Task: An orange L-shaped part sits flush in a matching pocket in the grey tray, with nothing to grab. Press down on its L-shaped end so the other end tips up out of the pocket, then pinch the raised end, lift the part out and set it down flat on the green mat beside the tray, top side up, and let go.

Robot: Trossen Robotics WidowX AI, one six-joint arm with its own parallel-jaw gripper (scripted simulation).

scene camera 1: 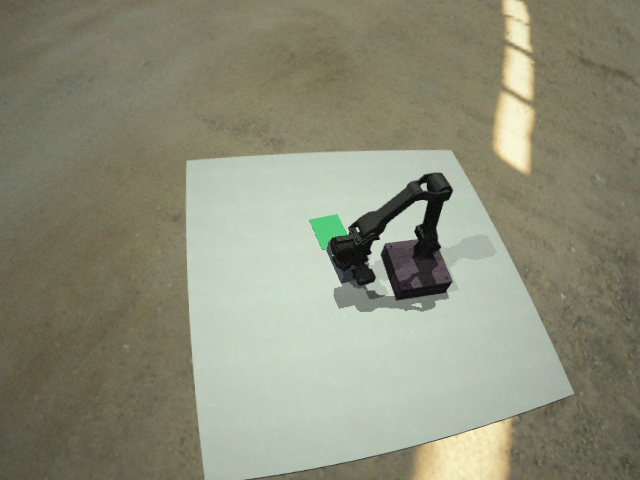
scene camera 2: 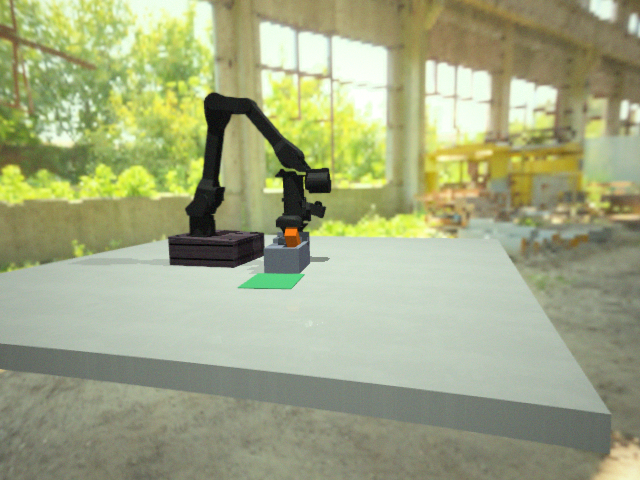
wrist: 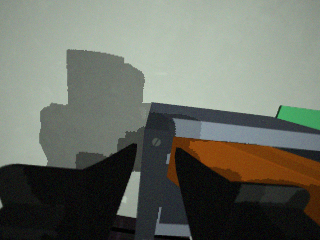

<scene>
In view: my gripper (scene camera 2: pixel 295 249) and a green mat (scene camera 2: pixel 261 280).
My gripper shows as well in scene camera 1 (scene camera 1: pixel 352 273) and in the wrist view (wrist: pixel 156 150). The green mat also shows in scene camera 1 (scene camera 1: pixel 325 228).
</scene>
